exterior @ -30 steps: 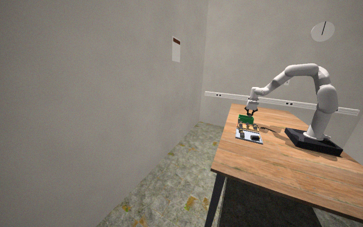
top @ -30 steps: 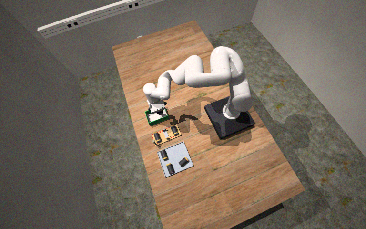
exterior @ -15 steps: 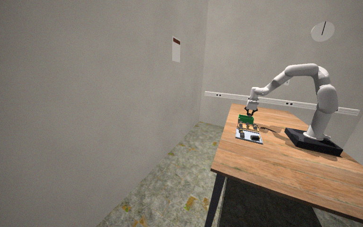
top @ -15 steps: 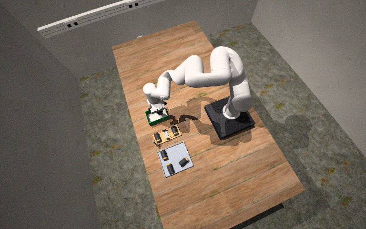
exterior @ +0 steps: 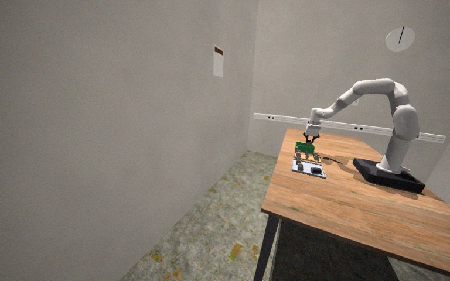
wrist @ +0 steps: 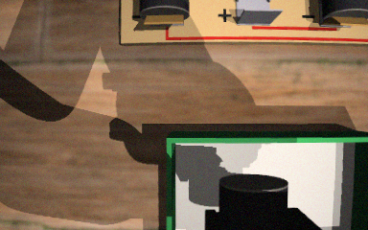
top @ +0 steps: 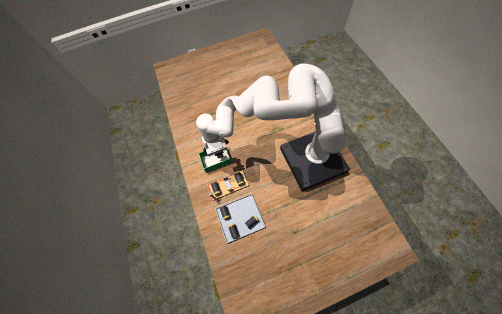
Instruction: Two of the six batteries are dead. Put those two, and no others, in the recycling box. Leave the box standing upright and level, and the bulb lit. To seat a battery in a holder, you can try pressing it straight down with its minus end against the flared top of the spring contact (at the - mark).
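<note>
Now: hand 30 mm short of the green recycling box, 10 mm to the right of it and 80 mm above it. The rest, counted from my hand: grey tray: 50 mm behind, 340 mm to the left, 100 mm below.
</note>
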